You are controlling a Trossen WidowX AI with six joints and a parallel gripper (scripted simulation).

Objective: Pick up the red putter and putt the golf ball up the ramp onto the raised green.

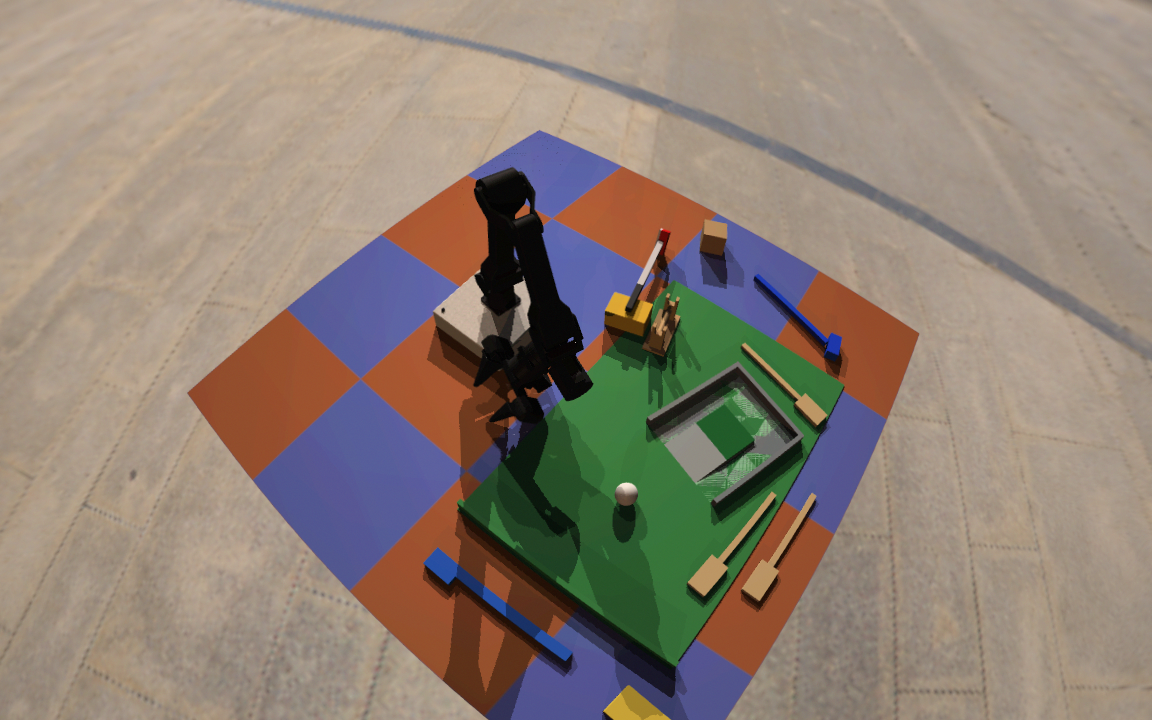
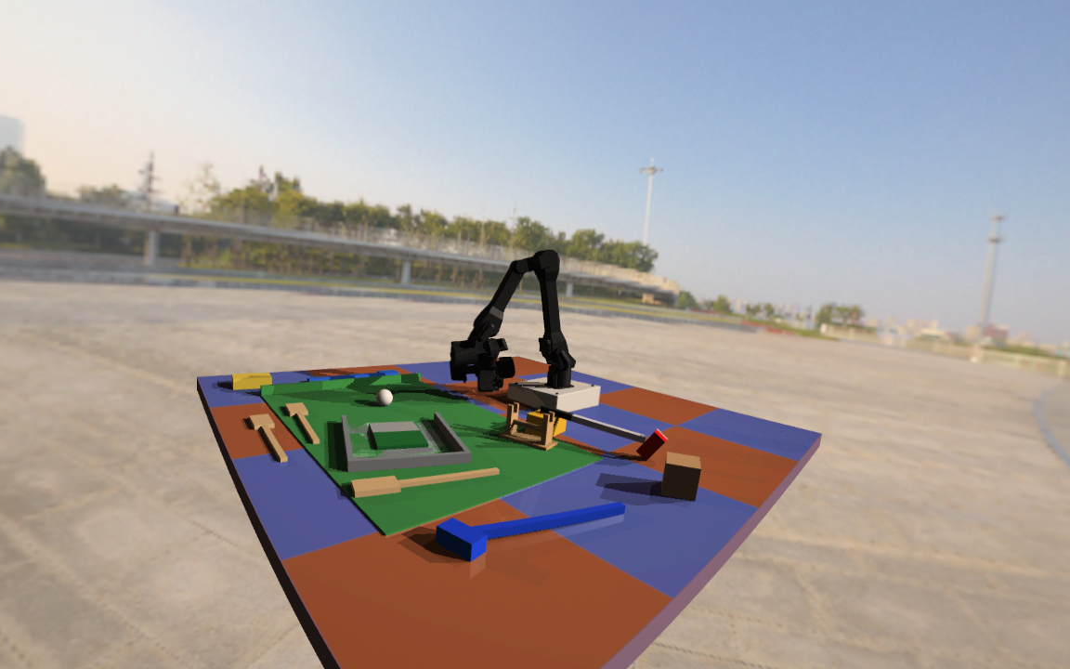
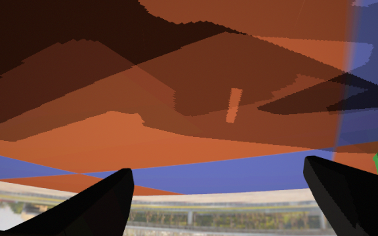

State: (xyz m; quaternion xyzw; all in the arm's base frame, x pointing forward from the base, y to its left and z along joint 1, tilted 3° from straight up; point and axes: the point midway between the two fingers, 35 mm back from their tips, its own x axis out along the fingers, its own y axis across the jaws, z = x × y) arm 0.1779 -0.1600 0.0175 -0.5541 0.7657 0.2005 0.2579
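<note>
My gripper tip is 41 cm to the right of the wooden stand and 11 cm short of it. The rest, counted from my gripper tip: green mat (31 cm ahead, 23 cm to the left, 3 cm below); yellow block (38 cm to the left, 3 cm ahead, 1 cm below); white golf ball (32 cm ahead, 7 cm to the left, 1 cm below).
</note>
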